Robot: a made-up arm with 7 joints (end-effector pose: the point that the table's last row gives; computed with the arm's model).
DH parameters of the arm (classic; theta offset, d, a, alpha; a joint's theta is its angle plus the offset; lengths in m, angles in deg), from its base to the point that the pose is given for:
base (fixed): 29.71 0 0.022 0
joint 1: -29.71 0.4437 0.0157 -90
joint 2: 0 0.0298 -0.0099 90
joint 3: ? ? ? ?
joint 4: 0 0.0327 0.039 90
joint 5: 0 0.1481 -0.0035 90
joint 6: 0 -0.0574 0.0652 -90
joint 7: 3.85 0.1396 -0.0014 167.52
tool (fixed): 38.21 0.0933 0 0
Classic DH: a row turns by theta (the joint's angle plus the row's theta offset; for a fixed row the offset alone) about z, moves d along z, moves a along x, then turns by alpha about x.
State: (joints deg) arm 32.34 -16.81 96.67 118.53 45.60 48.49 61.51
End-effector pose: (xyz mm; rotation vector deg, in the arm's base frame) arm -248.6 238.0 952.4 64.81 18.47 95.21
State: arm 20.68 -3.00 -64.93 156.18 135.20 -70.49 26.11
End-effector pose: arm 72.5 -119.5 908.0 -74.66 83.64 93.17
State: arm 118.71 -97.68 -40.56 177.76 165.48 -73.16 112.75
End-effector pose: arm 287.0 -374.3 483.6 7.40 -111.97 -9.16
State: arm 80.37 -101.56 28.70 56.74 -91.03 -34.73 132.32
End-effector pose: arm -259.8 -368.9 558.3 -91.96 119.59 -88.72
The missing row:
joint 3: 0 0.3924 0.0928 90
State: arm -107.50 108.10 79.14 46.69 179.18 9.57 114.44
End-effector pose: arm 193.3 -284.1 373.3 13.66 -81.02 -0.35
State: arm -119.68 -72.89 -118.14 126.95 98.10 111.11 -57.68
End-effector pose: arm 92.3 529.3 509.9 -166.81 -26.10 -44.15
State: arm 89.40 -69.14 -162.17 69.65 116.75 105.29 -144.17
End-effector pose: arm 122.8 -370.6 329.3 -20.02 -111.55 -30.05
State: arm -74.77 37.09 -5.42 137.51 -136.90 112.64 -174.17
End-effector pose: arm 137.6 -448.7 885.0 100.18 73.97 41.14
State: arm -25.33 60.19 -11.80 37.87 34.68 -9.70 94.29
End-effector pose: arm 301.3 -292.5 397.3 -22.42 19.48 -126.12
